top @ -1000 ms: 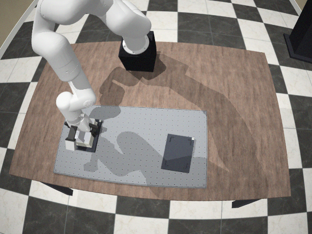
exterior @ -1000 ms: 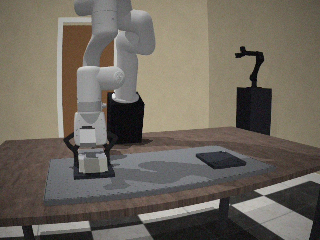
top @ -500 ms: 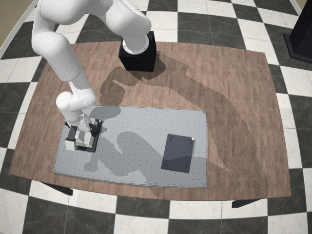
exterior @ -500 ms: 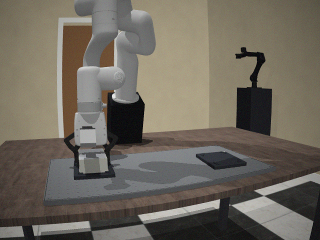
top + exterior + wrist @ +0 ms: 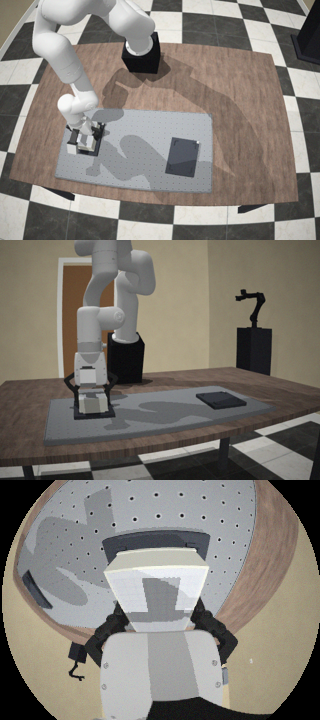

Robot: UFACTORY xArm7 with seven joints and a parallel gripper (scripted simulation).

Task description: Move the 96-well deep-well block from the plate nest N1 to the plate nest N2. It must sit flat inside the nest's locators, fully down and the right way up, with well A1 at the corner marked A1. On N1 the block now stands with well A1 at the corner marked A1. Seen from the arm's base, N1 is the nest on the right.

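My gripper is now right at the 96-well deep-well block. From my hand the other things lie so: plate nest N2: 43 cm to the left, 2 cm below, 1 cm ahead; then plate nest N1: 2 cm below.
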